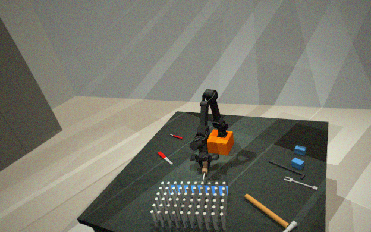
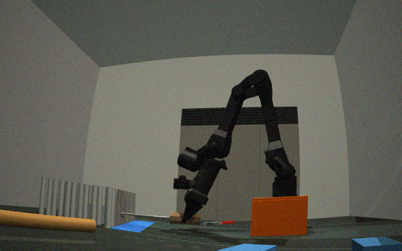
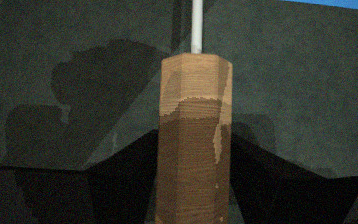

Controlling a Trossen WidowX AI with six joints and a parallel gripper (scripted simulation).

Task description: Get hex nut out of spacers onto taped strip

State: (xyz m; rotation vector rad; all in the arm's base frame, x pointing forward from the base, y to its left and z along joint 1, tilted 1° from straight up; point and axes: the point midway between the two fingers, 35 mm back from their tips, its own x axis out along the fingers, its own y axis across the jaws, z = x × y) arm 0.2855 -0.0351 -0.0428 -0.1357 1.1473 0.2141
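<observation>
My gripper tip is 15 cm short of the blue taped strip, 1 cm to the left of it and 3 cm above it. Also, from my gripper tip: fork tool: 5 cm behind, 56 cm to the left, 2 cm below.
</observation>
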